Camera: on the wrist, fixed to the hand. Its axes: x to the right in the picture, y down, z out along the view.
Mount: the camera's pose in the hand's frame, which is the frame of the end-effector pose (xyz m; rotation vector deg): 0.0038 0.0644 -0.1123 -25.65 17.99 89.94
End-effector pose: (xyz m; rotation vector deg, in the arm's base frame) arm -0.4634 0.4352 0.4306 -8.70 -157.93 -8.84
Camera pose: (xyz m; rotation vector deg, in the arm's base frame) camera -0.4183 0.4848 0.5414 -114.48 -89.47 -16.61
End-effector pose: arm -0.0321 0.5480 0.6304 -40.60 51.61 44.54
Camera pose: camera -0.1291 0.4933 0.5643 -22.05 89.73 134.55
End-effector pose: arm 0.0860 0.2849 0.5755 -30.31 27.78 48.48
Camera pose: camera 0.0155 0.2538 0.4714 -37.24 58.77 139.26
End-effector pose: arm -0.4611 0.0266 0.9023 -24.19 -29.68 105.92
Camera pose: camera -0.4544 0.0279 0.7730 79.94 16.45 -137.17
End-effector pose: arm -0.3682 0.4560 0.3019 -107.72 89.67 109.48
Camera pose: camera -0.3284 0.3499 0.3646 19.35 -85.07 -58.76
